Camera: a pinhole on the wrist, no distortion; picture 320 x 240 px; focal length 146.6 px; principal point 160.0 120.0 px. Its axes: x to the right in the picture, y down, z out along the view. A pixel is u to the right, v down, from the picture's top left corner.
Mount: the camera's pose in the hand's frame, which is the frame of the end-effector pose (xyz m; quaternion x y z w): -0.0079 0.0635 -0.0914 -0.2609 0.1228 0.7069 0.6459
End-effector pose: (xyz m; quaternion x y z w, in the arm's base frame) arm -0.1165 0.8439 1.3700 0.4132 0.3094 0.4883 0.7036
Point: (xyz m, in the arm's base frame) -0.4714 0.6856 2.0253
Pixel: 297.9 167.4
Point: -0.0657 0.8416 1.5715
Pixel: 133.2 78.9
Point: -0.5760 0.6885 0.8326
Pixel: behind the camera
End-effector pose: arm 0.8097 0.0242 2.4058 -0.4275 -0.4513 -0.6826 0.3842
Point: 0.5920 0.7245 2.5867
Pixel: outside the picture
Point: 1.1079 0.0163 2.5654
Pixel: 220.8 56.2
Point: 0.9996 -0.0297 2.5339
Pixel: 227.4 22.1
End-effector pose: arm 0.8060 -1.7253 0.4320 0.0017 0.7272 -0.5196 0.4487
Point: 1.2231 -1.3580 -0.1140
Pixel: outside the picture
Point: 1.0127 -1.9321 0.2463
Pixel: 99.1 46.2
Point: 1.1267 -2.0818 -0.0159
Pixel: 134.1 17.2
